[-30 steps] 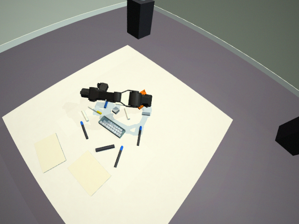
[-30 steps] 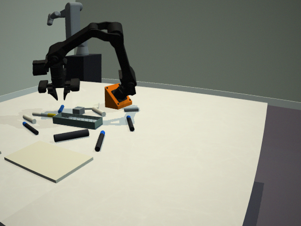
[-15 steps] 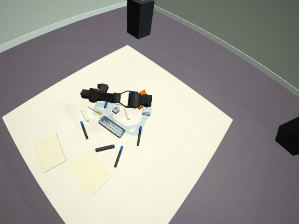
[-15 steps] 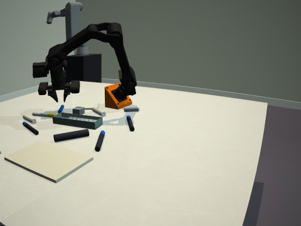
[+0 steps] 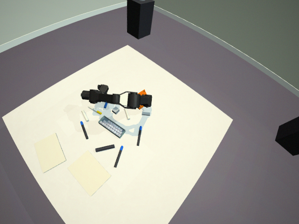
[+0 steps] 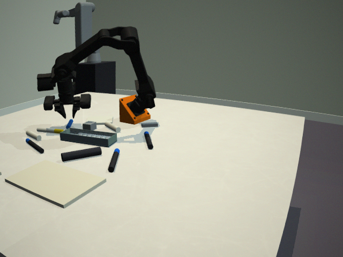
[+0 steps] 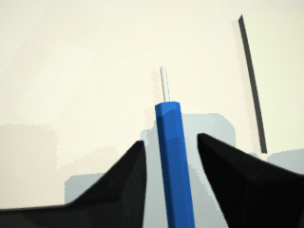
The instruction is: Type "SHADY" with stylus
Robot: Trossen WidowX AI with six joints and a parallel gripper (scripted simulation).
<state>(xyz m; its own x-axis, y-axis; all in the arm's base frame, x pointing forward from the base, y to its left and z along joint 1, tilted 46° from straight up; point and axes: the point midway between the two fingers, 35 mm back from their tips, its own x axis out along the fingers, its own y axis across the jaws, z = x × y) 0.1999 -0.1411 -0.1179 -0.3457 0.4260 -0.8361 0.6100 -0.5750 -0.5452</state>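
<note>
My gripper tip is now 20 mm above the blue stylus, 10 mm to the left of it and 10 mm past it. The rest, counted from my gripper tip: grey stylus tip (40 mm behind, 30 mm to the right, 20 mm below); yellow-tipped white pen (110 mm ahead, 20 mm to the left, 20 mm below); grey cube (120 mm to the left, 20 mm below, 10 mm ahead).
</note>
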